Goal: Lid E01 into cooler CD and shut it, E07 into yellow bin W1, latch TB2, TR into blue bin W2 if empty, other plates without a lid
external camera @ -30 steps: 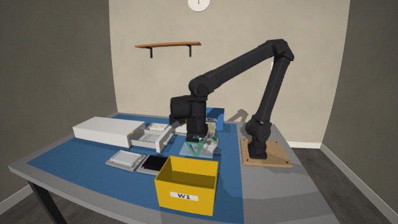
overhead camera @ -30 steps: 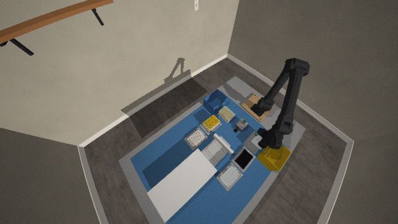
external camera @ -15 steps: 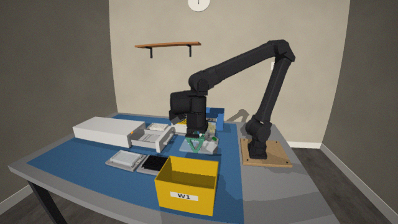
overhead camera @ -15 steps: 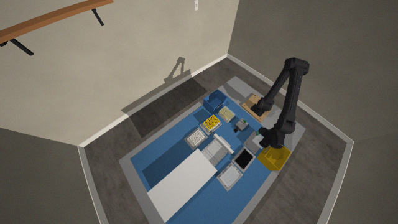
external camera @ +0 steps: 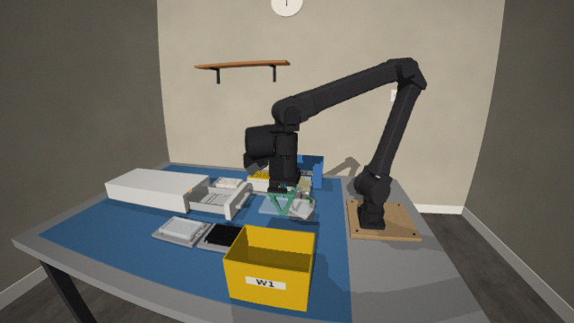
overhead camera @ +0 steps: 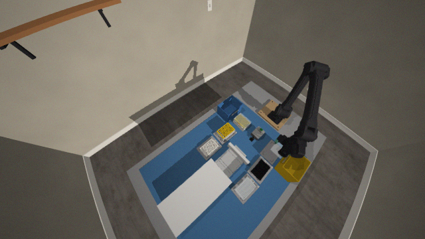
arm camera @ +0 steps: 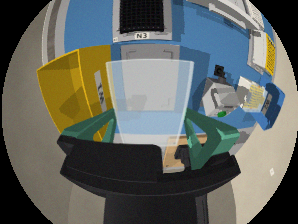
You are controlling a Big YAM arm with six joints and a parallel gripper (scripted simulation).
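Right now my hand is 17 cm short of the black plate, 12 cm above it and 2 cm to the right of it. Round my hand: grey plate lid: right at my hand; grey lid park nest: 13 cm below; yellow bin W1: 15 cm to the left, 10 cm below.
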